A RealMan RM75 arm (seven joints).
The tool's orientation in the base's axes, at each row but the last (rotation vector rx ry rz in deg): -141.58 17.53 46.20; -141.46 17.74 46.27; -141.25 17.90 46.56; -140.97 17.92 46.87; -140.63 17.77 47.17; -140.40 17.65 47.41; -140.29 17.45 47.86
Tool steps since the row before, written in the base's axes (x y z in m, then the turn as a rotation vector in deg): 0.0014 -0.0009 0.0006 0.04 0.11 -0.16; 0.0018 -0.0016 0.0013 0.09 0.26 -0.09; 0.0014 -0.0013 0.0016 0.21 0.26 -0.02; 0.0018 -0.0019 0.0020 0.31 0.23 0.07; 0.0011 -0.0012 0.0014 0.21 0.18 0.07; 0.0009 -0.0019 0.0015 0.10 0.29 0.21; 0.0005 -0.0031 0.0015 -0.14 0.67 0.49
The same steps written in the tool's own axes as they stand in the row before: 0.0008 0.0000 -0.0016 0.12 -0.04 0.15; 0.0007 0.0002 -0.0026 0.11 -0.21 0.16; 0.0002 -0.0001 -0.0025 0.16 -0.29 0.05; 0.0003 0.0001 -0.0033 0.19 -0.33 -0.07; 0.0001 0.0000 -0.0021 0.11 -0.26 -0.05; -0.0001 0.0006 -0.0025 -0.06 -0.36 -0.03; -0.0004 0.0018 -0.0030 -0.44 -0.71 0.11
